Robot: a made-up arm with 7 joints. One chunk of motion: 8 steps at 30 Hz.
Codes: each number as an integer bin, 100 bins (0 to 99) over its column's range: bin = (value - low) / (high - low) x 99, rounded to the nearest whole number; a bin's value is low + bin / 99 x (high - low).
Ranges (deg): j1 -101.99..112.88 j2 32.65..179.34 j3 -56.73..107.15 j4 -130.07..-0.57 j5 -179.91..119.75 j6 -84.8..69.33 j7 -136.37..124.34
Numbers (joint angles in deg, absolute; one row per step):
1: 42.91 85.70 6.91 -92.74 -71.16 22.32 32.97
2: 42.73 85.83 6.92 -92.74 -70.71 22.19 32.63
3: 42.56 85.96 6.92 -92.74 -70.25 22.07 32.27
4: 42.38 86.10 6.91 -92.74 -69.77 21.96 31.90
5: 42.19 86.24 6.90 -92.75 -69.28 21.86 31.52
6: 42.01 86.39 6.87 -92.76 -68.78 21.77 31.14
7: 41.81 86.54 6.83 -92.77 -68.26 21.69 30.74
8: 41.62 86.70 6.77 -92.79 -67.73 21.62 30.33
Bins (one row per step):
1: 67 36 38 29 36 69 64
2: 67 36 38 29 36 69 64
3: 67 36 38 29 36 69 64
4: 67 36 38 29 36 69 64
5: 66 36 38 29 37 69 64
6: 66 36 38 29 37 68 64
7: 66 36 38 29 37 68 63
8: 66 36 38 28 37 68 63

